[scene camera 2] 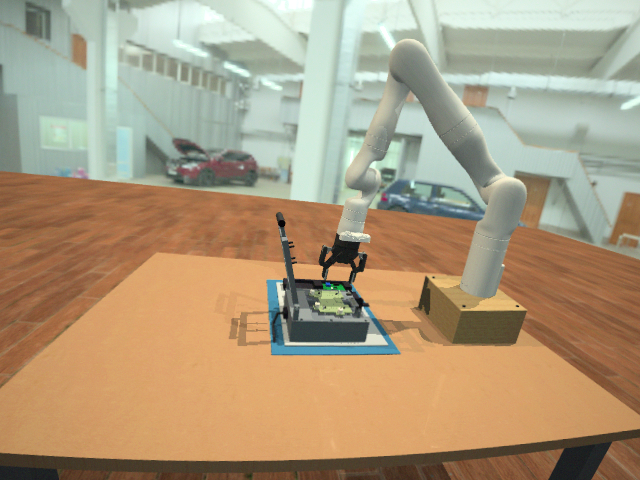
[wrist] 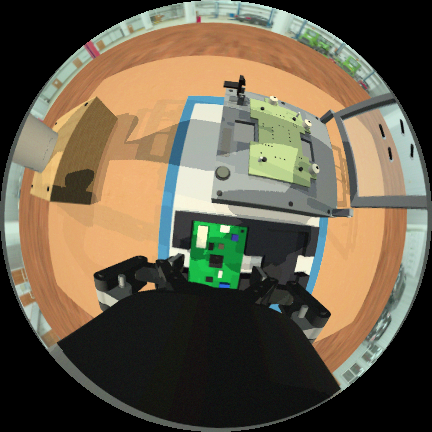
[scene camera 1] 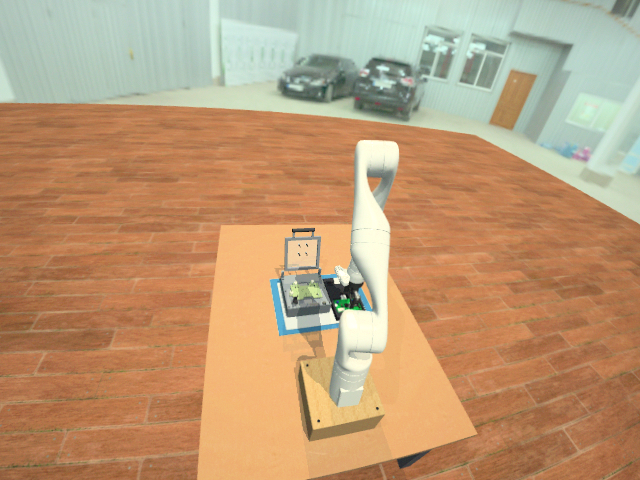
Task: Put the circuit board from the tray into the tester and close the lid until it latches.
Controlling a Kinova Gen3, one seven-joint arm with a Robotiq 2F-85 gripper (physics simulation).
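Places are measured from the arm's base along level axes (x left, y back, z up), in millimetres.
Where they show: gripper, fingertip midpoint: (scene camera 2: 337, 281) (wrist: 217, 268) (scene camera 1: 347, 299); arm's base, link origin: (scene camera 2: 475, 290) (wrist: 47, 152) (scene camera 1: 344, 390).
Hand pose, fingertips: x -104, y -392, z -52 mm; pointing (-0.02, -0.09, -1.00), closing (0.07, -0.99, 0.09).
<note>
Each offset is from my fingertips to the top centre of the thing. "spot": to the spot under its first point. Level surfaces: height alone.
The green circuit board @[dx -7, dy +0, dz -28 mm] (scene camera 1: 342, 305) (scene camera 2: 338, 287) (wrist: 217, 245) lies flat in the left part of the black tray @[spot: dx +35, dy +50, dz -28 mm] (wrist: 184, 225) in the wrist view. My gripper (scene camera 2: 339, 279) (wrist: 217, 268) is open and empty, a little above the board, with one finger on each side of it in the wrist view. The grey tester (scene camera 1: 308, 310) (scene camera 2: 329, 331) (wrist: 250, 194) stands beside the tray, with a pale green plate @[dx +176, dy -45, dz +26 mm] (scene camera 1: 307, 292) (scene camera 2: 330, 302) (wrist: 275, 131) with pegs on top. Its framed lid (scene camera 1: 286, 254) (scene camera 2: 287, 260) (wrist: 352, 167) stands upright, open. The arm partly hides the tray in scene camera 1.
Tester and tray stand on a blue-bordered white mat @[dz -54 mm] (scene camera 1: 279, 322) (scene camera 2: 382, 347) (wrist: 165, 215). The lid's black handle @[dx +187, dy -186, dz +220 mm] (scene camera 1: 303, 229) (scene camera 2: 280, 219) rises high beside the gripper. A black latch @[spot: dx +224, dy +21, dz +24 mm] (wrist: 241, 89) stands at the tester's edge. The arm's wooden base block (scene camera 1: 338, 413) (scene camera 2: 488, 325) (wrist: 82, 150) is nearby.
</note>
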